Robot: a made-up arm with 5 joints.
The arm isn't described. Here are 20 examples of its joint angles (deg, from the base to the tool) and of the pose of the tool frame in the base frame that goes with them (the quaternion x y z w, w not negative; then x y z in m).
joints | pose
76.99 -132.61 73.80 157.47 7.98 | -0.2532 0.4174 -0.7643 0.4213 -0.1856 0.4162 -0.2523
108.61 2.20 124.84 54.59 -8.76 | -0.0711 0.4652 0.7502 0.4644 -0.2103 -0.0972 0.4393
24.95 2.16 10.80 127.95 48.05 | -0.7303 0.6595 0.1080 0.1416 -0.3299 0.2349 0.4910
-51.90 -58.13 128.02 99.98 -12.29 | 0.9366 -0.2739 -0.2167 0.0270 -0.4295 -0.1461 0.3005
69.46 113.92 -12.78 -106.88 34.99 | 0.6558 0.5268 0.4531 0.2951 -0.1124 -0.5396 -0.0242
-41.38 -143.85 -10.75 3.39 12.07 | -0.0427 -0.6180 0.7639 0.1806 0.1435 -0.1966 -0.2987
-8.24 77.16 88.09 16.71 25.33 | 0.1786 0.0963 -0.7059 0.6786 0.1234 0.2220 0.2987
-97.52 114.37 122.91 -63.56 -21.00 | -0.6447 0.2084 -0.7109 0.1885 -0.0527 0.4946 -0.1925
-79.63 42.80 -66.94 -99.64 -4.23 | 0.5729 0.0144 -0.7907 0.2156 -0.1411 0.2728 0.5796
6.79 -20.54 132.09 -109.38 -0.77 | 0.2843 0.5955 -0.3389 0.6706 -0.4447 -0.0014 0.5083
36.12 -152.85 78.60 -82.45 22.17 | -0.0023 -0.6977 0.0037 0.7164 -0.2119 -0.0405 -0.5053
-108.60 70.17 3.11 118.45 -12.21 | 0.2653 0.4291 -0.1248 0.8543 -0.4712 0.3316 0.3489
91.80 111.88 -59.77 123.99 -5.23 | -0.7002 0.0384 0.3224 0.6359 -0.3836 -0.4605 0.1420
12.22 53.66 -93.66 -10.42 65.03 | 0.6619 0.4957 0.5493 0.1204 -0.1082 -0.2362 0.3029
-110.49 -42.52 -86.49 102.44 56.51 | -0.1178 -0.9270 -0.3513 0.0583 0.1726 -0.3180 0.2859
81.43 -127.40 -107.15 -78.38 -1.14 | 0.9346 -0.3135 0.1634 0.0400 -0.4363 0.3208 -0.3314
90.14 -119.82 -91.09 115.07 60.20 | 0.4903 -0.2416 0.4634 0.6975 -0.3266 0.2134 -0.4489
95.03 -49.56 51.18 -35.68 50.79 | 0.3442 -0.5596 -0.4161 0.6287 -0.2085 0.4978 0.1285
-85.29 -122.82 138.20 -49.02 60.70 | 0.8551 0.2158 0.4569 0.1161 -0.0826 -0.3231 -0.1894
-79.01 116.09 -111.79 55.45 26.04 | 0.3714 0.8861 -0.2769 0.0142 0.1811 0.2439 0.1713
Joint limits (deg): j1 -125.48..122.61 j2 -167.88..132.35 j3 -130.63..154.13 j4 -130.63..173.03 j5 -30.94..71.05
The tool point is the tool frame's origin. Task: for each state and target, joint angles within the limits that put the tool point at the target. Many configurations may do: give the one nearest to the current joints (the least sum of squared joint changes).
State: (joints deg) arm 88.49 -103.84 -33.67 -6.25 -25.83
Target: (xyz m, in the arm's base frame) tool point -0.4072 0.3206 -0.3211
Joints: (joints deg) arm 86.92 -108.15 -37.60 0.45 -10.41
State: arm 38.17 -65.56 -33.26 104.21 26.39
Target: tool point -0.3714 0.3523 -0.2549
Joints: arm 55.31 -79.61 -12.43 80.80 37.84
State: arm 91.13 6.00 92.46 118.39 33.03
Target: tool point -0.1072 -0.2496 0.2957
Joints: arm 79.02 30.64 105.19 87.54 39.04
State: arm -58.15 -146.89 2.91 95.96 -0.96
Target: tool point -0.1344 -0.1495 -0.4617
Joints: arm -32.50 -130.44 0.15 129.94 4.01
